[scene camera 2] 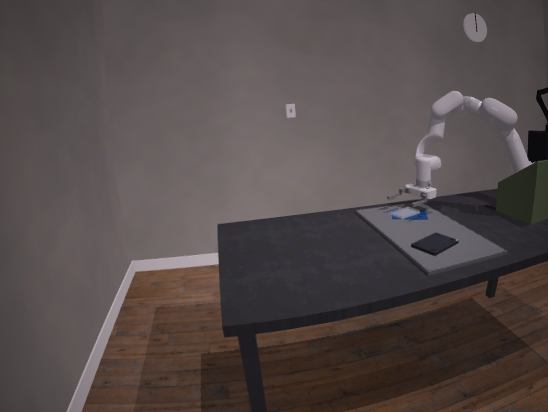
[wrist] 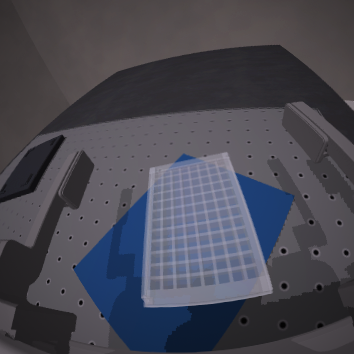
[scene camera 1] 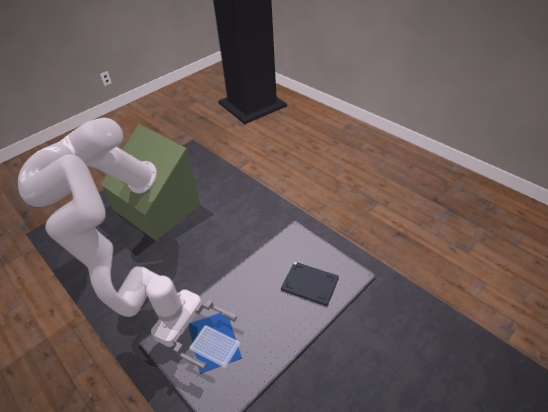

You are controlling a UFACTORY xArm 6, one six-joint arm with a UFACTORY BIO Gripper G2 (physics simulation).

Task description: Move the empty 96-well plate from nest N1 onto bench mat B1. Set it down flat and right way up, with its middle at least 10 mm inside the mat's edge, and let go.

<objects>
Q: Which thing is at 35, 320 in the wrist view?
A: My gripper.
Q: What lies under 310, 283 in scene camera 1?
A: A dark nest N1.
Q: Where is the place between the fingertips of my gripper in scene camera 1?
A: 221, 342
</objects>
